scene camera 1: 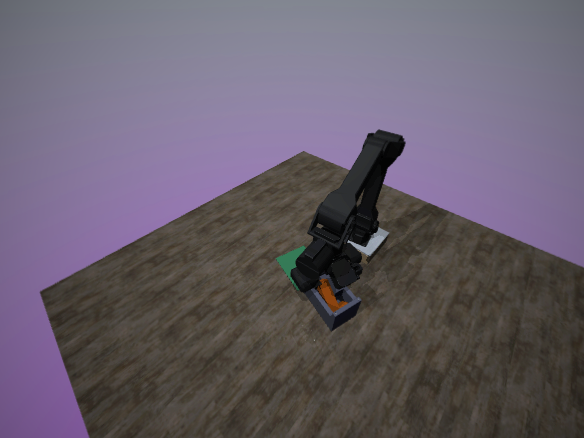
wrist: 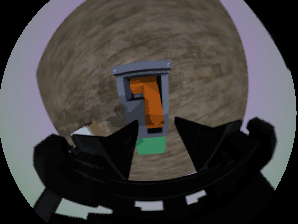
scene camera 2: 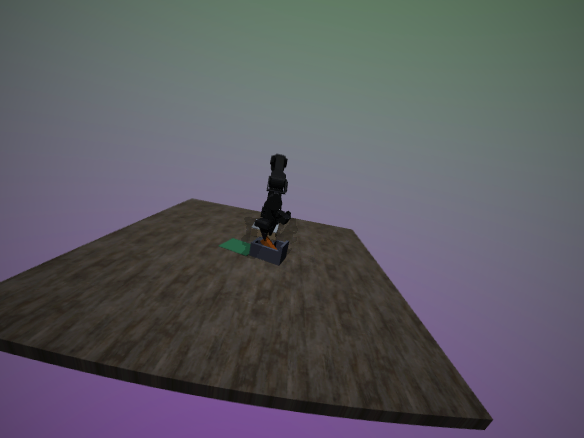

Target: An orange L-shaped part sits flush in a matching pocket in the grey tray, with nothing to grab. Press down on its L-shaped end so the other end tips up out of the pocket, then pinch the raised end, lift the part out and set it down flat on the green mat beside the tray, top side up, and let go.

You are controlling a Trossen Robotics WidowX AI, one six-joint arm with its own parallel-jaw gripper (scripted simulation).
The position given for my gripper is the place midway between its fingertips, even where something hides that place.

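Observation:
My gripper [scene camera 1: 324,283] is open and it's holding nothing, and you'd see that gripper in the wrist view [wrist: 156,121] too. There's an orange L-shaped part [wrist: 154,116] that I can see as well.

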